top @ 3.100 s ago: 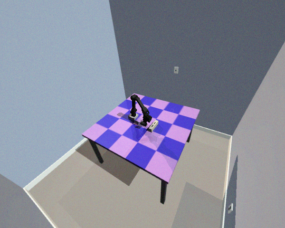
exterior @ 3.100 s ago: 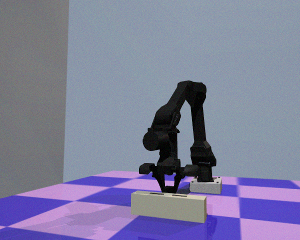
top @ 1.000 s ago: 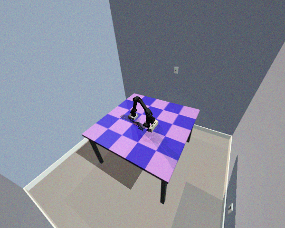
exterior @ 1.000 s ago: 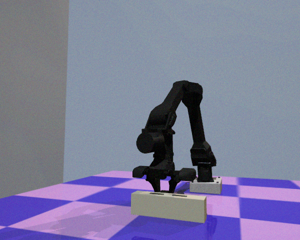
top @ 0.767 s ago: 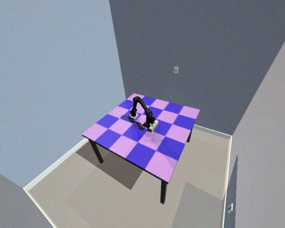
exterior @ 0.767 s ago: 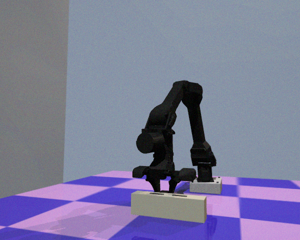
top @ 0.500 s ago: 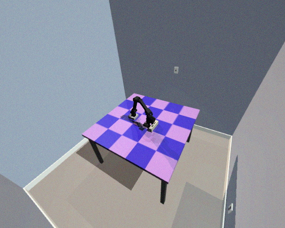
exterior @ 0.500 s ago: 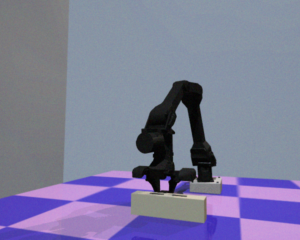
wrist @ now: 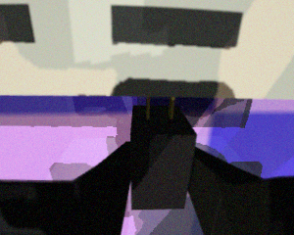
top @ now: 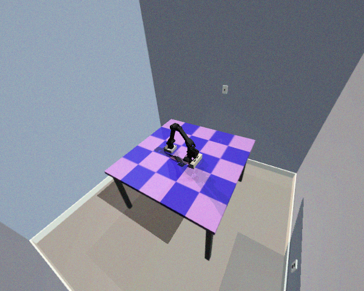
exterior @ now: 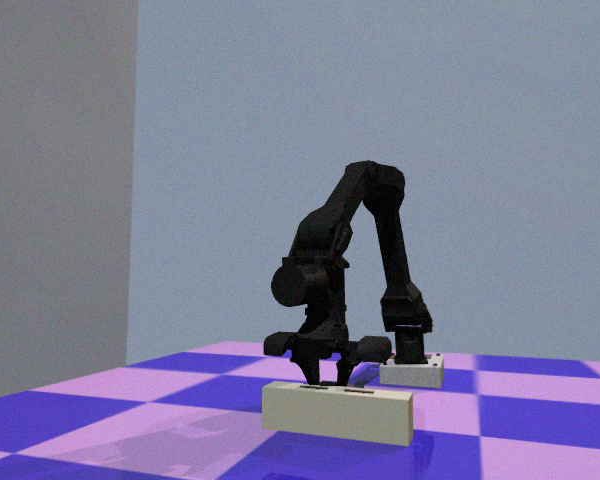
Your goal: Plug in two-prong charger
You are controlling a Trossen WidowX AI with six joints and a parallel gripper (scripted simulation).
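Right now the black two-prong charger is 20 mm ahead of my gripper tip and 10 mm above it.
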